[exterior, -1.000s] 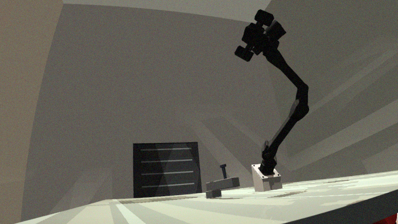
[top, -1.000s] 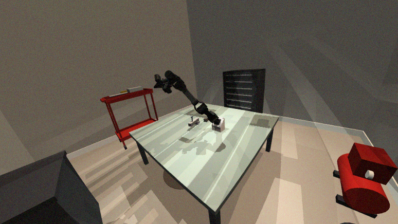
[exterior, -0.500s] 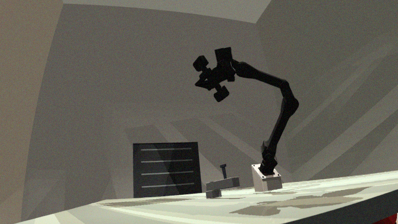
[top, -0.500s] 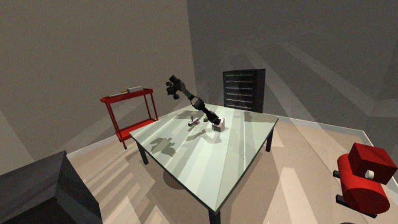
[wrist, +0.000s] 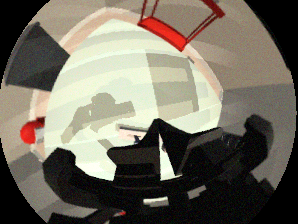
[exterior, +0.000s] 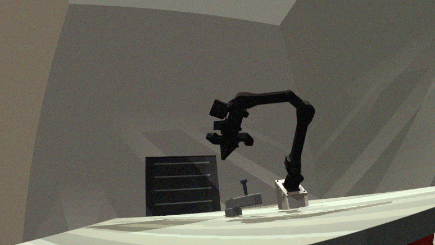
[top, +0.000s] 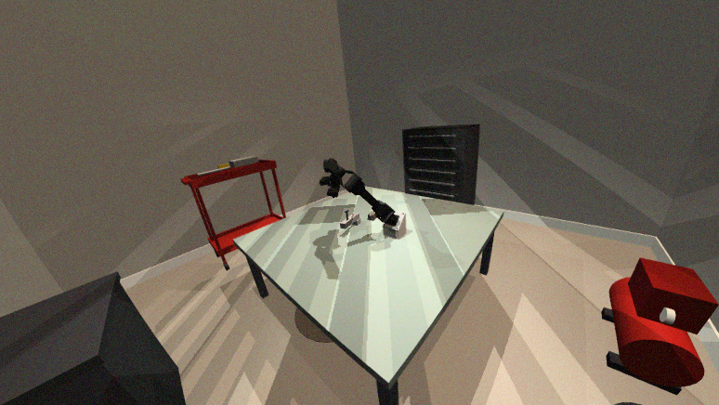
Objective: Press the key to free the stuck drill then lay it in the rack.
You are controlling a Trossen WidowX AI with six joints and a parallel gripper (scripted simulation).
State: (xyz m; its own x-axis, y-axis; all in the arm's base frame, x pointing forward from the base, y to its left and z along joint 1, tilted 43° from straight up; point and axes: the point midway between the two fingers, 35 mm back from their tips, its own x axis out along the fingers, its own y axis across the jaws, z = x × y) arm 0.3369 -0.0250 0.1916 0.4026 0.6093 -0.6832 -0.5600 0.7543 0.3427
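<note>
My gripper tip is now 80 mm past the blue key, 20 mm to the left of it and 110 mm above it. From my gripper tip the other things lie so: drill (70 mm behind, 70 mm to the right, 160 mm below); rack (110 mm behind, 230 mm to the right, 190 mm below); grey fixture block (80 mm behind, 50 mm to the right, 170 mm below).
</note>
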